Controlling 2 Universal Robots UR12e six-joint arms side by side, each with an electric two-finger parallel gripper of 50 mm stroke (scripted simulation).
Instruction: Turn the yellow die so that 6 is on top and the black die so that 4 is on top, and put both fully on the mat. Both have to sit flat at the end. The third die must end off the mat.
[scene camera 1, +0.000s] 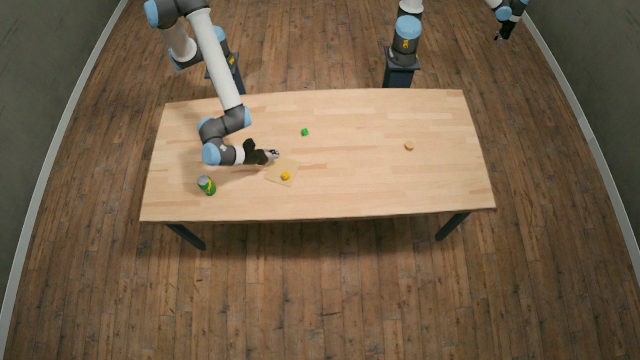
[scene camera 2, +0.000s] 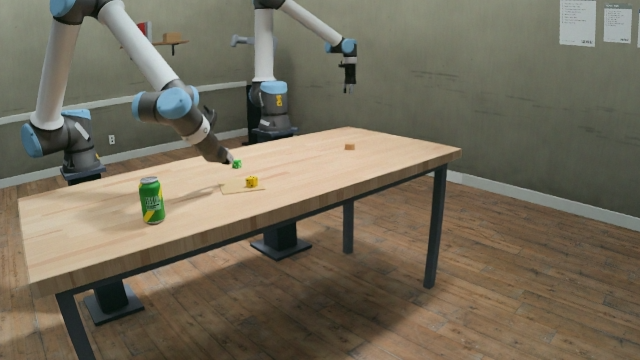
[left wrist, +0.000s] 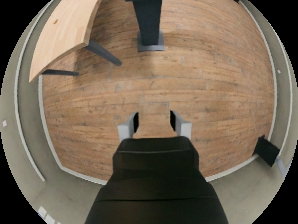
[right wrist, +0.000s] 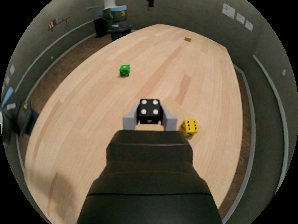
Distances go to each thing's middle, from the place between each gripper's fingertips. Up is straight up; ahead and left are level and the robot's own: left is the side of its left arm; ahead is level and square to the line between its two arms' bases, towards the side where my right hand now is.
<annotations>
Now: the tan mat (right wrist: 175, 109) 40 mm ahead of my right hand, 30 mm to the left of it and 90 mm below it.
</annotations>
